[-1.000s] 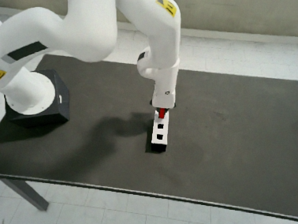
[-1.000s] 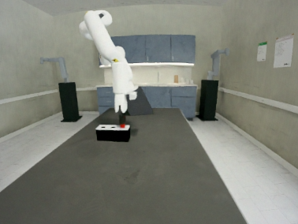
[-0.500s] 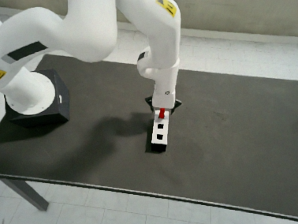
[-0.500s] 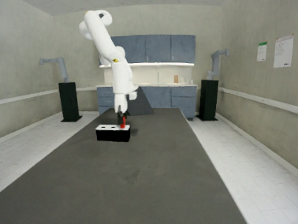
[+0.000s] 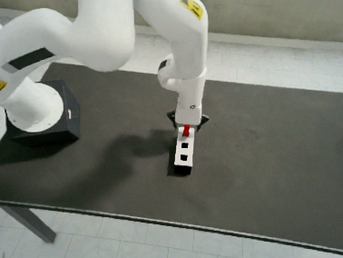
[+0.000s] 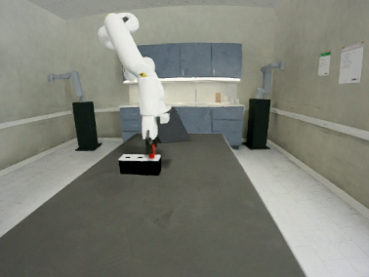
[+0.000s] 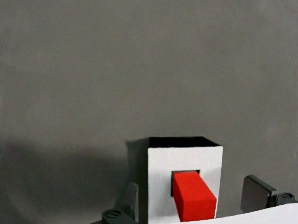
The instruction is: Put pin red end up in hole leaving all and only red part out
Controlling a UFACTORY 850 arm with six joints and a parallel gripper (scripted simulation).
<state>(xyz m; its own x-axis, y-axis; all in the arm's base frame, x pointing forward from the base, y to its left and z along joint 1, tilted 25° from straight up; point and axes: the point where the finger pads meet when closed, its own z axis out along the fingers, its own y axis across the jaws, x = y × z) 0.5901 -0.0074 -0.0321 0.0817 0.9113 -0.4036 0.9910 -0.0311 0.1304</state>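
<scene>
Right now my hand is 1 cm above the pin. The rest, counted from my hand: block 6 cm to the right, 8 cm below.
</scene>
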